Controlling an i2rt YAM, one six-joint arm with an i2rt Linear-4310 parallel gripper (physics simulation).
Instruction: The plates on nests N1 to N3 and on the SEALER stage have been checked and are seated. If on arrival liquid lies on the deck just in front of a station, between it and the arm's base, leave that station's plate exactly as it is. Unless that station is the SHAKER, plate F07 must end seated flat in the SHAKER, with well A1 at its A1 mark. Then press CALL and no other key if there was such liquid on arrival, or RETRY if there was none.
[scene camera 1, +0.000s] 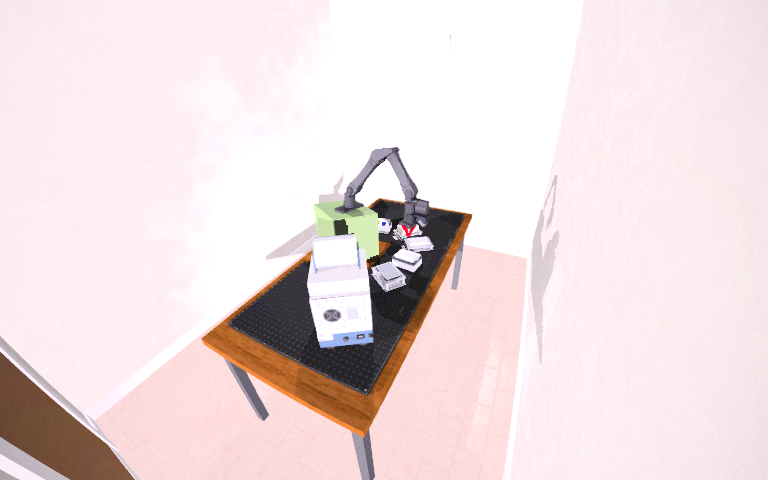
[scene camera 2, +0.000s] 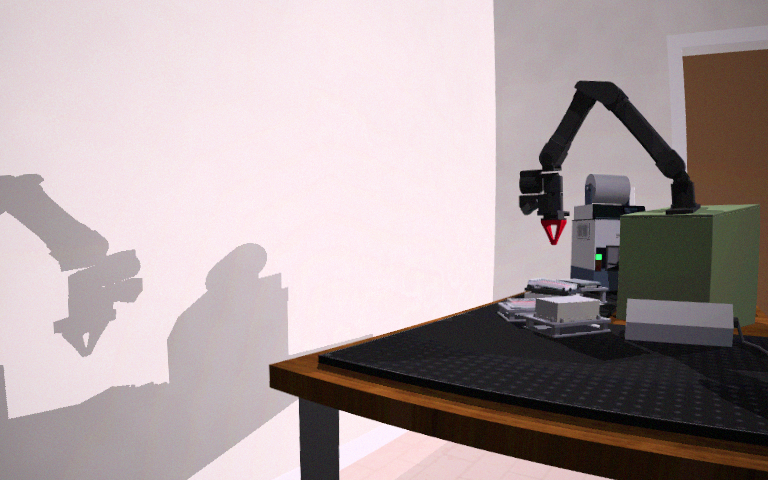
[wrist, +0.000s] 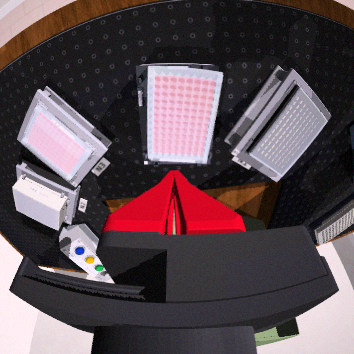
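Pixels of known places: gripper, between the fingertips: (scene camera 1: 408, 236) (scene camera 2: 553, 245) (wrist: 173, 177); arm's base, origin of its link: (scene camera 1: 349, 208) (scene camera 2: 684, 210).
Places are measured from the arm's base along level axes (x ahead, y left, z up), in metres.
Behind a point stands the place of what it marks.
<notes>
My gripper (scene camera 1: 408, 233) @[x 0.369, y 0.039, z -0.104 m] (scene camera 2: 553, 243) @[x 0.369, y 0.039, z -0.104 m] (wrist: 173, 177) @[x 0.369, y 0.039, z -0.104 m] is shut and empty, raised above the deck. In the wrist view a plate with pink wells (wrist: 184, 115) @[x 0.376, y 0.025, z -0.220 m] lies on a dark station ahead of the fingertips. A pink plate (wrist: 57, 142) @[x 0.340, y 0.231, z -0.244 m] sits in the left nest. A white block-like plate (wrist: 40, 202) @[x 0.225, y 0.316, z -0.218 m] sits in the nest below it. A grey plate (wrist: 292, 132) @[x 0.358, y -0.139, z -0.223 m] is on the station at right. The key box (scene camera 1: 384, 225) @[x 0.050, y 0.291, z -0.223 m] (scene camera 2: 678, 322) @[x -0.045, y 0.341, z -0.245 m] (wrist: 80, 250) @[x 0.044, y 0.292, z -0.221 m] shows blue, yellow and green keys; the gripper body hides part of it. No liquid can be made out; plate F07's label cannot be read.
A tall white-and-blue machine with a roll on top (scene camera 1: 339, 305) @[x 0.442, y -0.614, z -0.053 m] (scene camera 2: 589, 246) @[x 0.400, y -0.391, z -0.116 m] stands at one side of the deck. The arm's green pedestal (scene camera 1: 365, 226) @[x 0.135, y -0.034, z -0.071 m] (scene camera 2: 665, 266) @[x 0.029, y 0.104, z -0.146 m] stands behind the stations. The black perforated deck (scene camera 1: 271, 314) @[x 0.023, y -0.666, z -0.288 m] (scene camera 2: 453, 373) @[x 0.212, y 0.794, z -0.288 m] has a wooden border.
</notes>
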